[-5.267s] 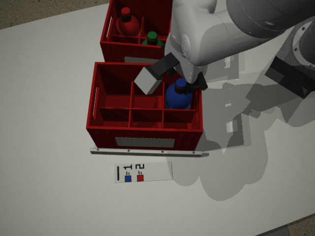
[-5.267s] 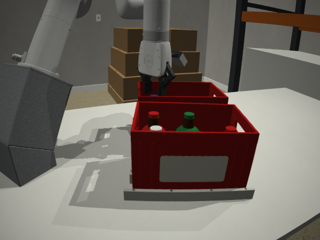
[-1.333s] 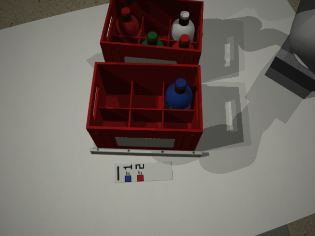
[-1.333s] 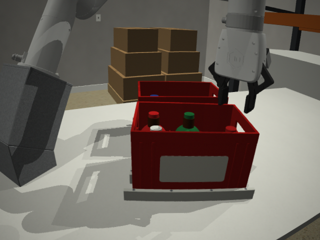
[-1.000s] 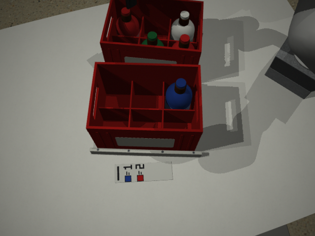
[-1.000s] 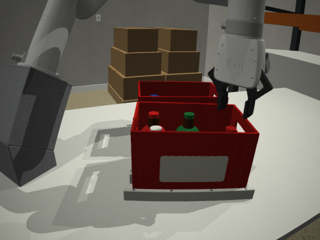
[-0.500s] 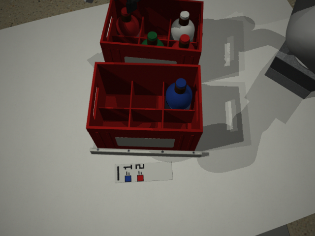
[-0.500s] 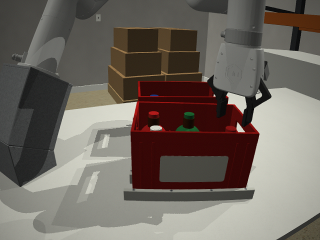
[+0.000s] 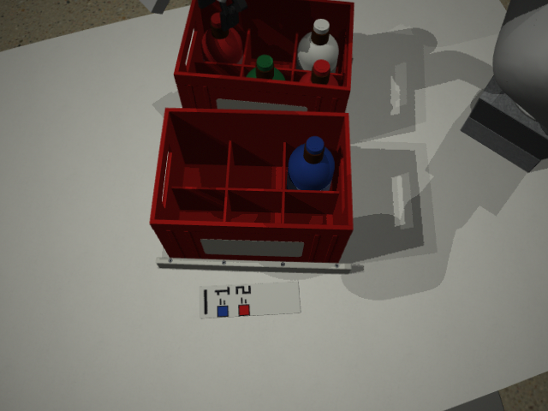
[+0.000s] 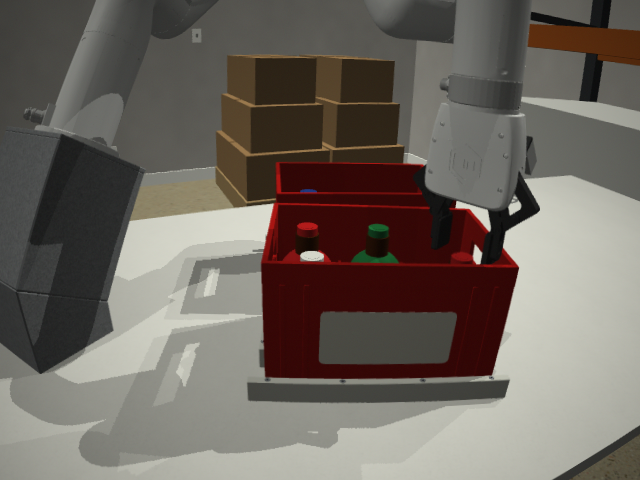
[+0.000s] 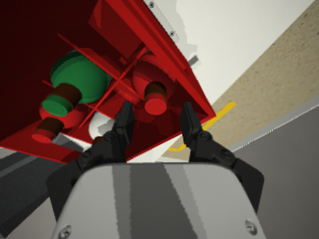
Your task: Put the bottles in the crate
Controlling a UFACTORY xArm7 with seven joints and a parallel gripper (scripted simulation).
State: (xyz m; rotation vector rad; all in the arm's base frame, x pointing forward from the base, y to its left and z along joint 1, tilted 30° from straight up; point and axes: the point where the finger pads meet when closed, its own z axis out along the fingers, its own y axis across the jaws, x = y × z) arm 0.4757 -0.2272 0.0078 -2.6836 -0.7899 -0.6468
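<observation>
Right now my hand is 100 mm above the red bottle. The rest, counted from my hand: green bottle (100 mm to the left, 100 mm below, 70 mm behind); then white bottle (170 mm behind, 100 mm below, 20 mm to the left); then blue bottle (250 mm to the left, 140 mm behind, 100 mm below).
</observation>
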